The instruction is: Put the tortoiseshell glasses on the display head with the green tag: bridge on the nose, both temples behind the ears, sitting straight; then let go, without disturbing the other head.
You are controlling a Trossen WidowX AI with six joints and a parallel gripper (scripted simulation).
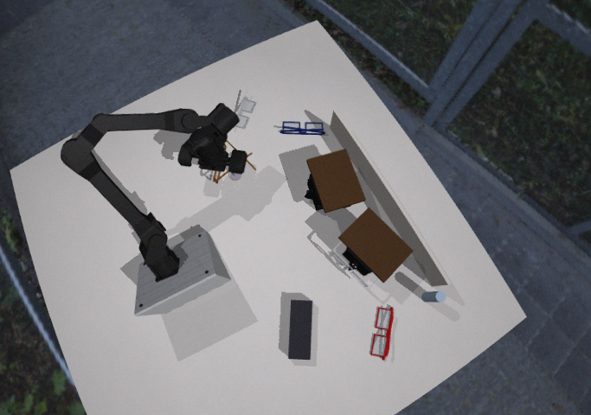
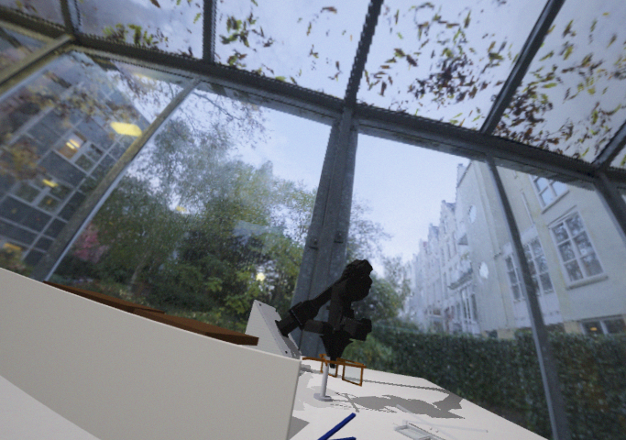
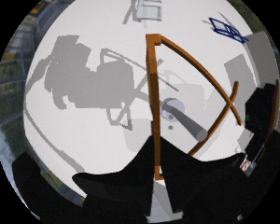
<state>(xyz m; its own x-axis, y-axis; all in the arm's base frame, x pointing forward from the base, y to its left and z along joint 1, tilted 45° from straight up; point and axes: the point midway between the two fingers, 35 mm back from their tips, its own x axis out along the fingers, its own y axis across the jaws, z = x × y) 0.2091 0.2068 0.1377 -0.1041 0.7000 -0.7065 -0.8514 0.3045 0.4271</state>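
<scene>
Right now my gripper tip is 40 mm short of the peg, 10 mm to the left of it and 40 mm above it. From my gripper tip the other things lie so: dark box: 50 mm ahead, 520 mm to the right, 40 mm below; then long panel: 430 mm ahead, 270 mm to the right; then brown-topped display head: 270 mm ahead, 170 mm to the right.
</scene>
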